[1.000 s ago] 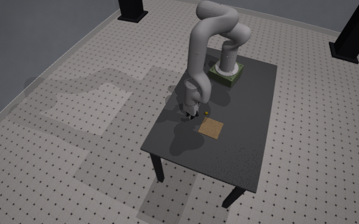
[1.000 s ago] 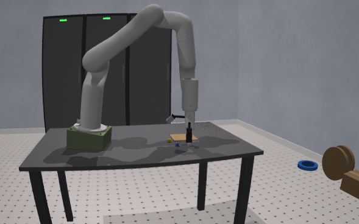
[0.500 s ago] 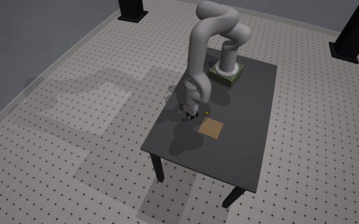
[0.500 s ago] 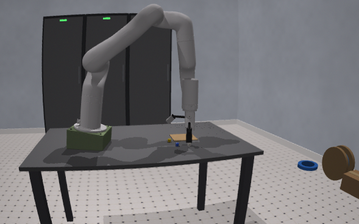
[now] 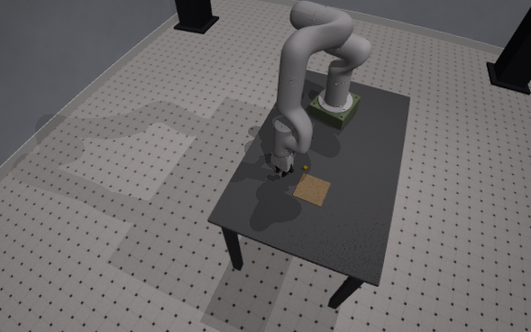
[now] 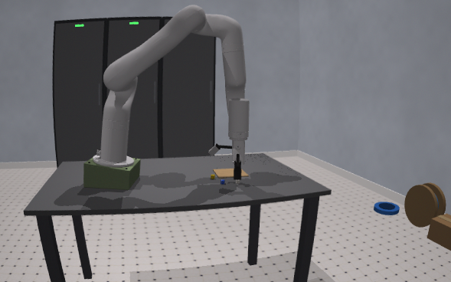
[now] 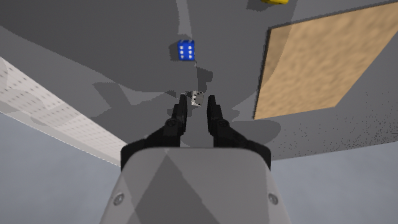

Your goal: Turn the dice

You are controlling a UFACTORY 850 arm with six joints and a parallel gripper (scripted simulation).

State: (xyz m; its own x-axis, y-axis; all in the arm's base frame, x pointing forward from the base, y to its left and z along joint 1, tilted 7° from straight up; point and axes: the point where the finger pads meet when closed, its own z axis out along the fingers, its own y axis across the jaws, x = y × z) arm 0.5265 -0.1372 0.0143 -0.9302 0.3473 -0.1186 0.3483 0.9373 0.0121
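My hand is 30 mm above the white die. Round my hand: blue die 60 mm behind, 10 mm to the left, 30 mm below; then yellow die 80 mm behind, 100 mm to the left, 30 mm below; then tan mat 20 mm ahead, 160 mm to the left, 40 mm below.
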